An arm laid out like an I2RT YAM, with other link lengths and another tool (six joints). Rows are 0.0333 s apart.
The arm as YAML. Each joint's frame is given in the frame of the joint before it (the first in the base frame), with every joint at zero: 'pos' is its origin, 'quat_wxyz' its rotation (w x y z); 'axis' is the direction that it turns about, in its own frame. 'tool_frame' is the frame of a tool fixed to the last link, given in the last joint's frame.
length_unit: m
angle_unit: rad
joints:
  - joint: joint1
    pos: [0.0, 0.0, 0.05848]
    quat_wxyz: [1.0, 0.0, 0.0, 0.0]
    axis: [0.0, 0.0, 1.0]
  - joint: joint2
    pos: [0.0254, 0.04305, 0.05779]
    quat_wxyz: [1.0, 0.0, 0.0, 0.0]
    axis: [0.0, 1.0, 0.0]
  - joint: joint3
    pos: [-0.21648, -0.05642, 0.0]
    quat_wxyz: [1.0, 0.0, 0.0, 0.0]
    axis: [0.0, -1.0, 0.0]
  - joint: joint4
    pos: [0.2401, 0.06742, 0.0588]
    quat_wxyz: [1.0, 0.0, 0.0, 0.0]
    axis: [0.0, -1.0, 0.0]
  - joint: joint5
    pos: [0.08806, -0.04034, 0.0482]
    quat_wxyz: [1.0, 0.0, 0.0, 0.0]
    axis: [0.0, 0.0, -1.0]
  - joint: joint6
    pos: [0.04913, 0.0, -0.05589]
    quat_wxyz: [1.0, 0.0, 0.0, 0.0]
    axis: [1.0, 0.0, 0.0]
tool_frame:
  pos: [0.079, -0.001, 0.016]
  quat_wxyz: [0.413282, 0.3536, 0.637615, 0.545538]
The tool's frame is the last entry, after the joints.
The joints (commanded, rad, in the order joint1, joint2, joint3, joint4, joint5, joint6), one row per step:
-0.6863, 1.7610, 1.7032, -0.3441, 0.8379, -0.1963
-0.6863, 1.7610, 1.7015, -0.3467, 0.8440, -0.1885
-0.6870, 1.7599, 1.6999, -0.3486, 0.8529, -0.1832
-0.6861, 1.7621, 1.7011, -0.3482, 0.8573, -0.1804
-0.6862, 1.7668, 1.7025, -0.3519, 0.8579, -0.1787
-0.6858, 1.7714, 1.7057, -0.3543, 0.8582, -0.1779
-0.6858, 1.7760, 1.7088, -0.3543, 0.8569, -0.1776
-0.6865, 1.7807, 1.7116, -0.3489, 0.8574, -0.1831
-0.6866, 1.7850, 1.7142, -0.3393, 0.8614, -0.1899
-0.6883, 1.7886, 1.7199, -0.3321, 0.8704, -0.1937
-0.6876, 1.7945, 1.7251, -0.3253, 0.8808, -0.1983
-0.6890, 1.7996, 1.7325, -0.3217, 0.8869, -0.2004
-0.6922, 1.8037, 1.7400, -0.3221, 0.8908, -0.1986
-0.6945, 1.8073, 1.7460, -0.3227, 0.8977, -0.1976
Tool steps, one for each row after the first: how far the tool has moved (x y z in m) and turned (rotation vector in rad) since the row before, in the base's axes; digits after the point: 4 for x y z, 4 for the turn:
-0.0010, 0.0000, -0.0008, 0.0009, -0.0027, -0.0077
-0.0017, -0.0001, -0.0001, -0.0012, -0.0010, -0.0103
0.0001, -0.0001, -0.0002, -0.0010, -0.0011, -0.0039
0.0004, -0.0005, -0.0021, 0.0042, 0.0039, -0.0011
0.0007, -0.0004, -0.0011, 0.0023, 0.0022, -0.0001
0.0009, -0.0006, -0.0009, 0.0014, 0.0005, 0.0011
0.0008, -0.0010, -0.0001, -0.0023, 0.0027, 0.0003
0.0007, -0.0010, 0.0008, -0.0061, 0.0015, -0.0020
-0.0007, -0.0014, 0.0022, -0.0086, -0.0013, -0.0090
0.0003, -0.0009, 0.0009, -0.0068, 0.0023, -0.0077
-0.0002, -0.0013, 0.0015, -0.0055, -0.0010, -0.0065
-0.0010, -0.0016, 0.0013, -0.0031, -0.0031, -0.0072
-0.0011, -0.0012, 0.0010, -0.0032, -0.0007, -0.0089

